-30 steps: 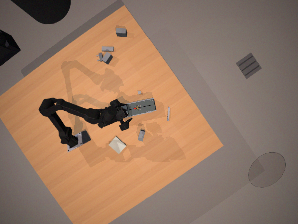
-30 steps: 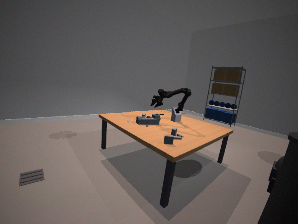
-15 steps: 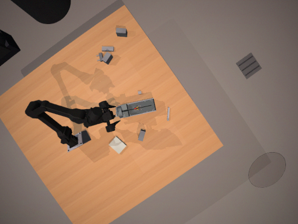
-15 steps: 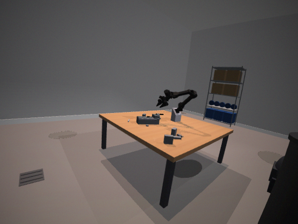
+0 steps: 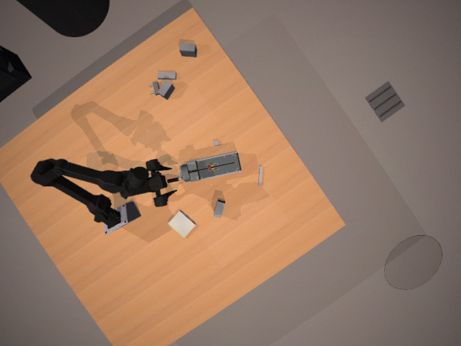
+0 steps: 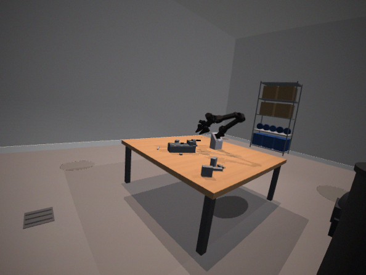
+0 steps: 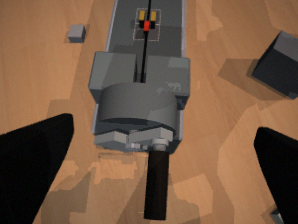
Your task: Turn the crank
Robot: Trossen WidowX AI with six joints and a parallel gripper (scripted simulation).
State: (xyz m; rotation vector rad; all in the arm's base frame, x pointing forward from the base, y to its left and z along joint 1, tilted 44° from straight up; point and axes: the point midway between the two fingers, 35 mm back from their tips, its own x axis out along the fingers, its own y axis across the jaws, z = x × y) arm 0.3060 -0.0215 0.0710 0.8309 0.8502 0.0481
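Now: gripper tip 20 mm past the dark crank handle and 70 mm above it. From my gripper tip the other things lie so: red pointer: 150 mm ahead, 20 mm to the right, 100 mm below; white square plate: 100 mm behind, 190 mm to the right, 170 mm below; small grey cube: 230 mm ahead, 70 mm to the left, 180 mm below.
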